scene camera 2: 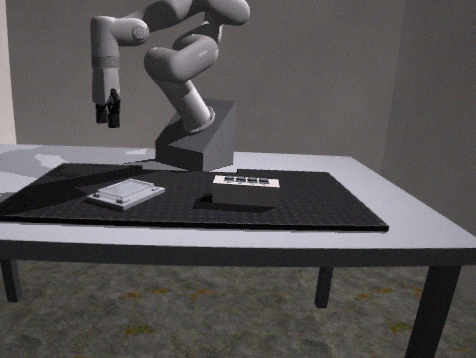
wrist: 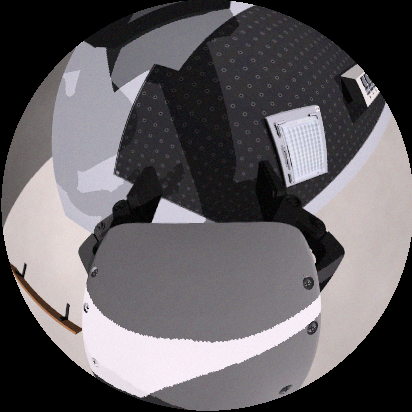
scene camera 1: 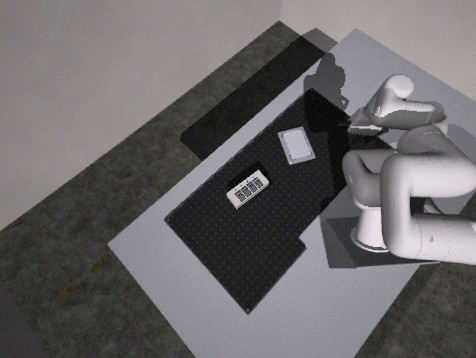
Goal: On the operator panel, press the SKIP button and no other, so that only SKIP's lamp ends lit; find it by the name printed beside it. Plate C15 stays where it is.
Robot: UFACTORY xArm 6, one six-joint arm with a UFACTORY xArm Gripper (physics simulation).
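Pixels of known places: gripper, fingertip midpoint: (scene camera 2: 107, 125) (wrist: 205, 175) (scene camera 1: 352, 138); arm's base, link origin: (scene camera 2: 199, 120) (scene camera 1: 370, 239).
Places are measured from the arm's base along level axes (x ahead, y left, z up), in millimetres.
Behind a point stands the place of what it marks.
The operator panel (scene camera 1: 233, 199) @[x 465, y 143, z -93 mm] (scene camera 2: 245, 195) @[x 480, y 60, z -121 mm] (wrist: 353, 76) is a pale box with a row of several dark buttons on top. The small marks beside them are too small to read, so I cannot tell which is SKIP. No lamp looks lit in these views. A white gridded plate (scene camera 1: 297, 144) @[x 393, y -228, z -120 mm] (scene camera 2: 125, 189) @[x 418, y -235, z -121 mm] (wrist: 304, 150) @[x 393, y -235, z -124 mm], seemingly C15, lies flat in a grey holder, apart from the panel; its name cannot be read. My gripper (scene camera 2: 108, 123) @[x 225, y -295, z 11 mm] (wrist: 206, 175) @[x 225, y -295, z 11 mm] is open and empty, pointing down, high above the table and off to the plate's side, farther from the panel than the plate is.
A black dotted mat (scene camera 1: 240, 260) @[x 309, y 308, z -146 mm] (scene camera 2: 310, 210) @[x 532, y 217, z -146 mm] (wrist: 250, 65) @[x 231, y -151, z -146 mm] lies under the panel and the holder, on a pale grey table (scene camera 1: 150, 260) @[x 588, y 512, z -159 mm] (scene camera 2: 370, 180) @[x 245, y 576, z -159 mm]. The arm's dark base block (scene camera 2: 219, 135) @[x 81, y 61, z -40 mm] stands behind the mat in scene camera 2. Shadows cross the mat near the gripper.
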